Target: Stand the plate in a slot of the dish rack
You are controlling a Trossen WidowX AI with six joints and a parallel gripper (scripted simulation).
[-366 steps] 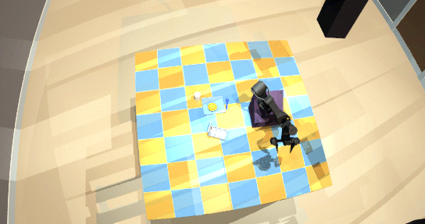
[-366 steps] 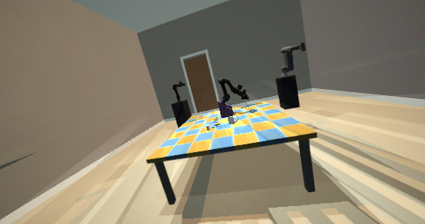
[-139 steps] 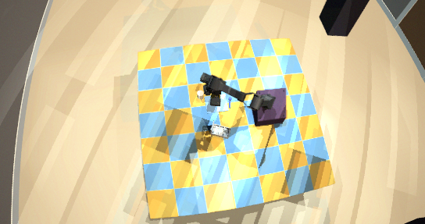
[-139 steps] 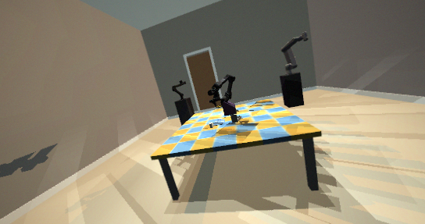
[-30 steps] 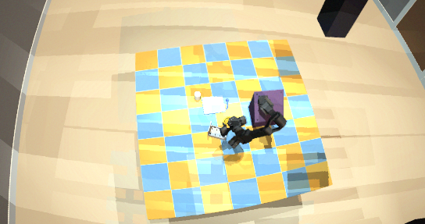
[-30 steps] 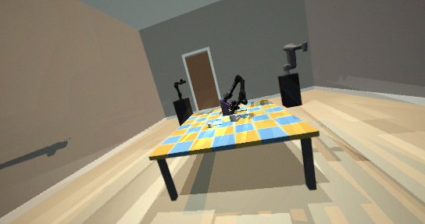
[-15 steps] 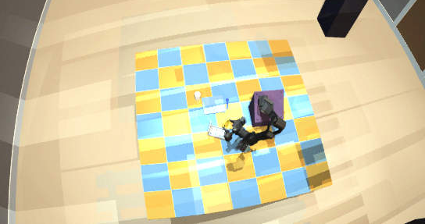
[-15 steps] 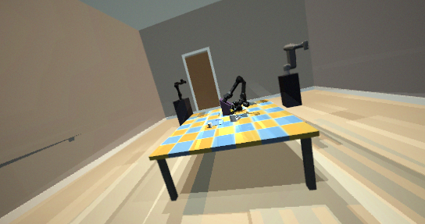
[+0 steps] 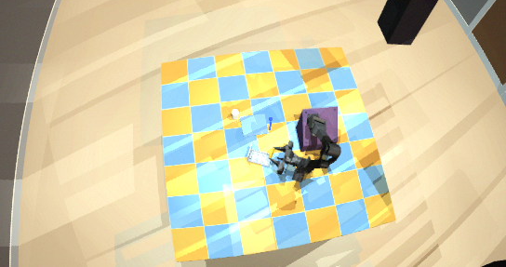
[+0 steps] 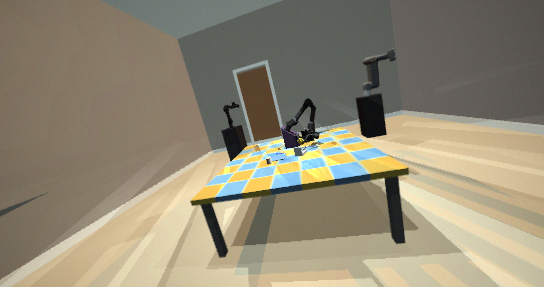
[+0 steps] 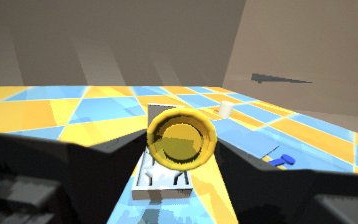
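The dish rack is 70 mm below my gripper tip, 50 mm ahead of it and 10 mm to the right of it. From my gripper tip the other things lie so: white cup: 290 mm to the right, 160 mm ahead, 70 mm below; blue spoon: 230 mm to the right, 90 mm below, 40 mm behind; plate: 10 mm behind.
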